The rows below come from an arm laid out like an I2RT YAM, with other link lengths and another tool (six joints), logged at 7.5 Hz.
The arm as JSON. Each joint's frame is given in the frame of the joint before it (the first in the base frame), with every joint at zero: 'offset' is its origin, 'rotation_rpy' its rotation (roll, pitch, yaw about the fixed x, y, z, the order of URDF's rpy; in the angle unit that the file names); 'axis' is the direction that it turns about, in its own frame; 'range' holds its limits. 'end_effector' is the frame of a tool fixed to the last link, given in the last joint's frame.
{
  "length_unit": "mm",
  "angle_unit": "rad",
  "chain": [
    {
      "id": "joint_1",
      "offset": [
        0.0,
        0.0,
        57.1
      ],
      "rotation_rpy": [
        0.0,
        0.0,
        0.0
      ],
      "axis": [
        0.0,
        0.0,
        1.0
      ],
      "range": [
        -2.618,
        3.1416
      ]
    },
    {
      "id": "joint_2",
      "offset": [
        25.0,
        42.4,
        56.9
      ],
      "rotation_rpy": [
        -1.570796,
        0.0,
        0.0
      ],
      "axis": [
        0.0,
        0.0,
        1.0
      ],
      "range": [
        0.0,
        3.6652
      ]
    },
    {
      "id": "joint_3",
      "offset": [
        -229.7,
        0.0,
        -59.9
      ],
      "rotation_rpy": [
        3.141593,
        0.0,
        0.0
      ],
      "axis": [
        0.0,
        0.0,
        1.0
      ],
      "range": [
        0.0,
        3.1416
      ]
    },
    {
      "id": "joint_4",
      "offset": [
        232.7,
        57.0,
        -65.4
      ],
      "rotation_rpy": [
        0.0,
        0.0,
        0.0
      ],
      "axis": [
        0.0,
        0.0,
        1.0
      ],
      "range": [
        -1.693,
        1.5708
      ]
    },
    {
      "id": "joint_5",
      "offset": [
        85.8,
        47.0,
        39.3
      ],
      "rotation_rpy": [
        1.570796,
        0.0,
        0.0
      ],
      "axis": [
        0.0,
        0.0,
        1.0
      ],
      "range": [
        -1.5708,
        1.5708
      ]
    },
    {
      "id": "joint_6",
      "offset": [
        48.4,
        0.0,
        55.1
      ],
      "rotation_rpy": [
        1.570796,
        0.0,
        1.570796
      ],
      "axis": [
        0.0,
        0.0,
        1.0
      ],
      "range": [
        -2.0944,
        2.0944
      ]
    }
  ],
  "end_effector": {
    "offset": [
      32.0,
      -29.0,
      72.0
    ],
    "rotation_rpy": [
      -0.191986,
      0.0,
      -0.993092
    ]
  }
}
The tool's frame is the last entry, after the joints.
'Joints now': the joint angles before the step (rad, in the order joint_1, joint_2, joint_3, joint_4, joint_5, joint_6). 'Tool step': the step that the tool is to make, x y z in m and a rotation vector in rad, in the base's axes. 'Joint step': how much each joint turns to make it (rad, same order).
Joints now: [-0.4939 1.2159 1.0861 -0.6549 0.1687 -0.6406]
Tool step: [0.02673 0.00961 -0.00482 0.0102 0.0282 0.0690]
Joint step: [0.0527 0.0955 0.0673 0.0008 -0.0088 -0.0144]
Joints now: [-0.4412 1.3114 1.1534 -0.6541 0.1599 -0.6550]
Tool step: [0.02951 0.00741 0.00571 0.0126 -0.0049 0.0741]
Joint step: [0.0364 0.0998 0.1050 -0.0034 -0.0358 -0.0182]
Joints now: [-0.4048 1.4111 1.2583 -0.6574 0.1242 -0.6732]
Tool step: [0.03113 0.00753 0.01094 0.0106 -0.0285 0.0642]
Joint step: [0.0352 0.0996 0.1208 0.0019 -0.0350 -0.0064]
